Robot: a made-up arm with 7 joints. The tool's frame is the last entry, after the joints.
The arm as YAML. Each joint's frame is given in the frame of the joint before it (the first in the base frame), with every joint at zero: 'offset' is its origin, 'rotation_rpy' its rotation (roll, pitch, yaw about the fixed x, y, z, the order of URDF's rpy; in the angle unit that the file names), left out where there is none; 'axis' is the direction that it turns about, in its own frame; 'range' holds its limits. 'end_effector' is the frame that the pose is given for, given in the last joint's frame.
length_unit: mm
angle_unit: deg
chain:
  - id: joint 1
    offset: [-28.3, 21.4, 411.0]
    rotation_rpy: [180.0, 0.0, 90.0]
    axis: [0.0, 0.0, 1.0]
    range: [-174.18, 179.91]
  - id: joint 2
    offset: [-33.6, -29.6, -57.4]
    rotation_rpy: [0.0, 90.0, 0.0]
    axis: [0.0, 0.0, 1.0]
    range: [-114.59, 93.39]
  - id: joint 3
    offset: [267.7, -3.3, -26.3]
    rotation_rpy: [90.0, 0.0, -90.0]
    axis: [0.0, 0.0, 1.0]
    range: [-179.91, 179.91]
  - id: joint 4
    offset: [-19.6, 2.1, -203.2]
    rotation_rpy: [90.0, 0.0, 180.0]
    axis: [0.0, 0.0, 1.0]
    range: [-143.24, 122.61]
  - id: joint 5
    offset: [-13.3, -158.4, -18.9]
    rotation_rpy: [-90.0, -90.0, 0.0]
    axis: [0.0, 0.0, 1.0]
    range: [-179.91, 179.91]
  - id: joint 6
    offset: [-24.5, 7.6, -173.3]
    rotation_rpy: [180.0, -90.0, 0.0]
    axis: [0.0, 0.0, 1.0]
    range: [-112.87, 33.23]
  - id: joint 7
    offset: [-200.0, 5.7, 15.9]
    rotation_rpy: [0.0, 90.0, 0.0]
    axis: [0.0, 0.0, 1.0]
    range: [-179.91, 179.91]
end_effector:
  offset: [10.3, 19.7, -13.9]
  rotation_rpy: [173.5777, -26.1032, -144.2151]
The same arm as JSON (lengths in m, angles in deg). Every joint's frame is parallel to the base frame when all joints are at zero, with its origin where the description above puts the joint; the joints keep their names.
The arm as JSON. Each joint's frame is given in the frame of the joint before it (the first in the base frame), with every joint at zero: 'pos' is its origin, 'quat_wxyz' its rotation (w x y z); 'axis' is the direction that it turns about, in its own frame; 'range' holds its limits. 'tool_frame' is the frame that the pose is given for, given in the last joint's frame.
{"length_unit": "m", "angle_unit": "deg", "joints": [
  {"joint": "joint 1", "pos": [-0.0283, 0.0214, 0.411], "quat_wxyz": [1.0, 0.0, 0.0, 0.0], "axis": [0.0, 0.0, -1.0], "range": [-174.18, 179.91]},
  {"joint": "joint 2", "pos": [-0.0296, -0.0336, 0.0574], "quat_wxyz": [1.0, 0.0, 0.0, 0.0], "axis": [0.0, 1.0, 0.0], "range": [-114.59, 93.39]},
  {"joint": "joint 3", "pos": [-0.0033, -0.0263, 0.2677], "quat_wxyz": [1.0, 0.0, 0.0, 0.0], "axis": [0.0, 0.0, -1.0], "range": [-179.91, 179.91]},
  {"joint": "joint 4", "pos": [0.0196, 0.0021, 0.2032], "quat_wxyz": [1.0, 0.0, 0.0, 0.0], "axis": [0.0, 1.0, 0.0], "range": [-143.24, 122.61]},
  {"joint": "joint 5", "pos": [-0.0133, -0.0189, 0.1584], "quat_wxyz": [1.0, 0.0, 0.0, 0.0], "axis": [0.0, 0.0, -1.0], "range": [-179.91, 179.91]},
  {"joint": "joint 6", "pos": [0.0076, -0.0245, 0.1733], "quat_wxyz": [1.0, 0.0, 0.0, 0.0], "axis": [0.0, 1.0, 0.0], "range": [-112.87, 33.23]},
  {"joint": "joint 7", "pos": [-0.0057, 0.0159, 0.2], "quat_wxyz": [1.0, 0.0, 0.0, 0.0], "axis": [0.0, 0.0, -1.0], "range": [-179.91, 179.91]}
], "tool_frame": {"pos": [-0.0197, -0.0103, 0.0139], "quat_wxyz": [0.860032, -0.151314, 0.175841, 0.454455]}}

